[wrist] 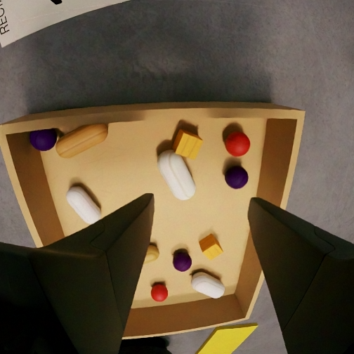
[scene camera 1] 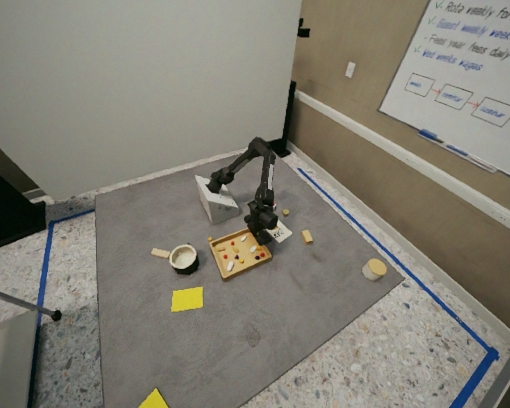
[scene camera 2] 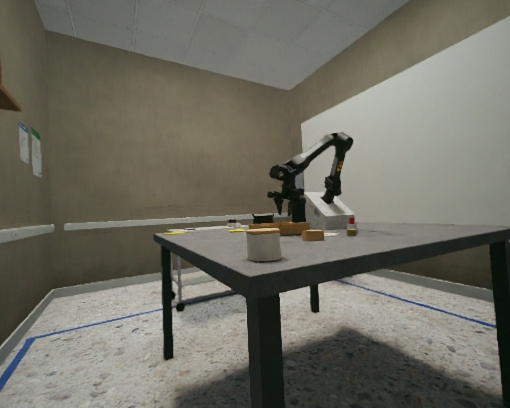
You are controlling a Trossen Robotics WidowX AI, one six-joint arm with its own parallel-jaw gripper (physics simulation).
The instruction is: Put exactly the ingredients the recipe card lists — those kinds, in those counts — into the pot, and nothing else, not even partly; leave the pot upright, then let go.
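Seen in the pictures: gripper, fingertip midpoint: (scene camera 1: 257,240) (scene camera 2: 284,215); arm's base, origin of the base link: (scene camera 1: 212,189) (scene camera 2: 327,199).
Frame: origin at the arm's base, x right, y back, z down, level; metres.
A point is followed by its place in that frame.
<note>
My gripper (scene camera 1: 264,240) {x -0.034, y -0.371, z 0.073 m} (scene camera 2: 285,213) {x -0.034, y -0.371, z 0.073 m} (wrist: 201,204) is open and empty, pointing down above the wooden tray (scene camera 1: 248,269) {x 0.068, y -0.440, z 0.141 m} (scene camera 2: 295,228) {x -0.078, y -0.346, z 0.133 m} (wrist: 190,313). In the wrist view, a large white capsule (wrist: 176,175) touches or nearly touches a yellow-orange cube (wrist: 188,144). A red ball (wrist: 237,144) and a purple ball (wrist: 236,177) lie right of them. A tan sausage shape (wrist: 82,140) lies beside another purple ball (wrist: 43,139). My left finger partly hides a yellowish piece (wrist: 151,254). The pot (scene camera 1: 186,267) {x 0.300, y -0.297, z 0.075 m} (scene camera 2: 263,218) {x 0.245, y -0.273, z 0.090 m} stands upright; its inside looks pale. The recipe card (scene camera 1: 280,232) {x -0.205, y -0.366, z 0.157 m} (wrist: 30,25) is partly hidden or cut off.
A lidded jar (scene camera 1: 374,270) {x -0.384, y -0.806, z 0.091 m} (scene camera 2: 264,246) {x -0.447, y -0.828, z 0.125 m} stands near the table corner. A wooden block (scene camera 1: 307,237) {x -0.283, y -0.487, z 0.124 m} (scene camera 2: 313,235) {x -0.304, y -0.491, z 0.140 m} lies beyond the card. A red-topped bottle (scene camera 2: 351,226) {x -0.283, y -0.224, z 0.128 m} stands near the arm base. A yellow sheet (scene camera 1: 187,299) {x 0.358, y -0.393, z 0.152 m} (wrist: 227,339) lies near the pot.
</note>
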